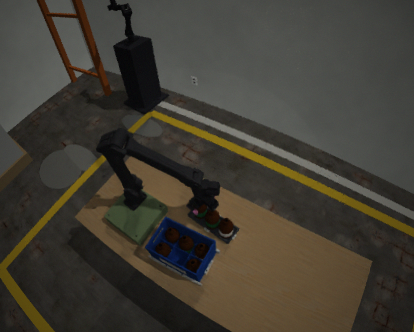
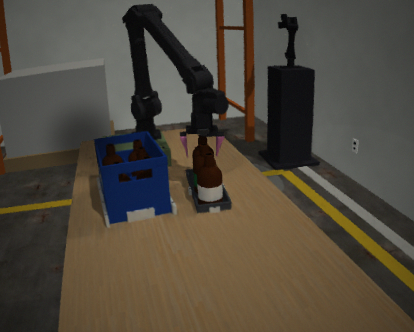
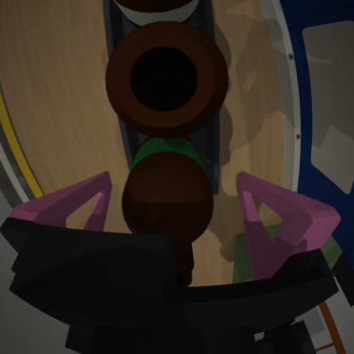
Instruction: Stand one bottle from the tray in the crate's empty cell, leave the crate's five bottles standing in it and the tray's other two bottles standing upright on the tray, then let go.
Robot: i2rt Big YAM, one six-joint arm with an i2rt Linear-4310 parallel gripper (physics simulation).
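Places are measured from the arm's base along level axes (x right, y ahead, z up), in metres.
Pixels of known places: gripper, between the fingertips: (image 1: 202, 208); arm's base, origin of its link: (image 1: 135, 199).
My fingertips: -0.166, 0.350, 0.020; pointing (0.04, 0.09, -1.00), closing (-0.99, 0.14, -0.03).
Ahead of a thing's pixels: the offset from my fingertips to its middle, as dx, dy, dz. "*": to the spot under its first point. Level surfaces: height alone.
The blue crate @(+0.242, +0.056, -0.008) (image 1: 176, 267) (image 2: 135, 195) (image 3: 320, 15) holds five brown bottles; its empty cell @(* +0.261, +0.032, -0.087) (image 1: 178, 255) is the middle one of the row away from the tray. Beside it, the dark tray @(+0.002, +0.068, -0.083) (image 1: 235, 233) (image 2: 215, 206) (image 3: 213, 185) holds three brown bottles in a row: a white-labelled one @(+0.009, +0.156, -0.013) (image 1: 226, 228) (image 2: 210, 181) (image 3: 162, 18) at the far end from the arm's base, a green-labelled middle one @(+0.005, +0.067, -0.013) (image 1: 212, 219) (image 3: 165, 122), and another green-labelled one @(-0.009, -0.025, -0.013) (image 1: 201, 212) (image 3: 167, 200) nearest the base. My gripper (image 1: 204, 206) (image 2: 202, 156) (image 3: 173, 178) is open, its pink fingers apart on both sides of that nearest bottle's top.
The arm's green base plate (image 1: 135, 220) (image 2: 163, 150) lies on the wooden table @(dz -0.095) (image 1: 280, 270) (image 2: 200, 270) behind the crate. A dark pedestal (image 1: 138, 72) (image 2: 290, 115) with a small arm and an orange frame (image 1: 91, 45) (image 2: 249, 70) stand off the table.
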